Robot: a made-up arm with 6 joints.
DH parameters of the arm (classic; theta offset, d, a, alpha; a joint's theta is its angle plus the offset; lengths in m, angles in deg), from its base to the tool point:
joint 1: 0 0.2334 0 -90
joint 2: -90 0 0.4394 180
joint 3: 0 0 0 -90
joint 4: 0 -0.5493 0 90
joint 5: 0 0.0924 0 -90
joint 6: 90 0 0 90
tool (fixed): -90 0 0 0
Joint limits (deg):
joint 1: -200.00..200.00
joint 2: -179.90..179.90
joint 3: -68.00..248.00
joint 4: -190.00..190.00
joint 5: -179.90..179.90
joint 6: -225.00..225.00
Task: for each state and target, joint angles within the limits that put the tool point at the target. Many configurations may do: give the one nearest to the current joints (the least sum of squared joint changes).
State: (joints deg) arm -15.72 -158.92 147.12 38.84 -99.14 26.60
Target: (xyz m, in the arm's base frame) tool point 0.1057 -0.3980 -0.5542
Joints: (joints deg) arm -64.14 -177.01 138.68 31.86 -99.14 26.60
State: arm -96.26 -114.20 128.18 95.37 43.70 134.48
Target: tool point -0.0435 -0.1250 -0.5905
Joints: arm -107.49 -151.28 147.24 87.56 43.70 134.48
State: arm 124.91 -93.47 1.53 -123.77 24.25 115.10
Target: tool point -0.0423 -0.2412 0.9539
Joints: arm 94.98 -64.31 15.97 -133.05 24.25 115.10
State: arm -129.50 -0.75 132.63 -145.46 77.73 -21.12
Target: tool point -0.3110 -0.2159 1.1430
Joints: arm -155.82 31.05 112.10 -138.83 77.73 -21.12
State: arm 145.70 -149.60 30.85 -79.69 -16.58 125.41
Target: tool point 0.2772 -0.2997 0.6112
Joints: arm 131.39 -114.05 -13.85 -83.89 -16.58 125.41
